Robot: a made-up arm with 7 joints.
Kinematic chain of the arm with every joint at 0, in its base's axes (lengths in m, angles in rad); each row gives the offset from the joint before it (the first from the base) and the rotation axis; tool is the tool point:
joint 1: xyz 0 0 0.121 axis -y
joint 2: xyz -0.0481 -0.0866 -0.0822 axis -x
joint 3: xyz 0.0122 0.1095 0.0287 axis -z
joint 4: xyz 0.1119 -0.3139 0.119 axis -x
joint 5: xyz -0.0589 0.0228 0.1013 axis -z
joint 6: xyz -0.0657 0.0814 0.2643 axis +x
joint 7: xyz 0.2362 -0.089 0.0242 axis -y
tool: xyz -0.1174 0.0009 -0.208
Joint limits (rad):
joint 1: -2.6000..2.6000
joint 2: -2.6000..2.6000
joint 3: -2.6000..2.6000
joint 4: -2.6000..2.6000
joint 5: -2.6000..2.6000
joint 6: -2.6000..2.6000
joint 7: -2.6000..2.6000
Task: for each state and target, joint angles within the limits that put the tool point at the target. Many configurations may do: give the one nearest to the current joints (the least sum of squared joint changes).
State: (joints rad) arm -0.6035 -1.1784 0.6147 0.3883 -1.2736 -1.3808 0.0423
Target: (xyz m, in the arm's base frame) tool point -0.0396 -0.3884 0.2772
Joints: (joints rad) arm -0.2548 -0.6878 1.1353 0.5523 -1.3597 -0.7063 -0.0187
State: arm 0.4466 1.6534 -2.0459 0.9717 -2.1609 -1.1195 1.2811
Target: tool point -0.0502 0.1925 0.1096
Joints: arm 0.4444 1.7311 -2.2451 0.6878 -2.4745 -1.1281 1.4048
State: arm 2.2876 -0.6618 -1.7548 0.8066 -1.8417 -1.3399 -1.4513
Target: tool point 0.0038 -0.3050 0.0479
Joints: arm 2.2679 -0.5977 -2.0538 1.3946 -1.5325 -1.6428 -1.6018
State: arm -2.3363 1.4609 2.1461 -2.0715 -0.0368 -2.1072 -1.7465
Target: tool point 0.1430 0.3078 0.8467
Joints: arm -2.2445 1.3624 1.9981 -1.9177 -0.0159 -2.5073 -1.8527
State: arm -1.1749 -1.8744 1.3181 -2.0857 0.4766 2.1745 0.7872
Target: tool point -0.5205 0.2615 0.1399
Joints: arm -1.1067 -1.9708 1.1401 -2.5347 1.0066 1.8866 1.0730
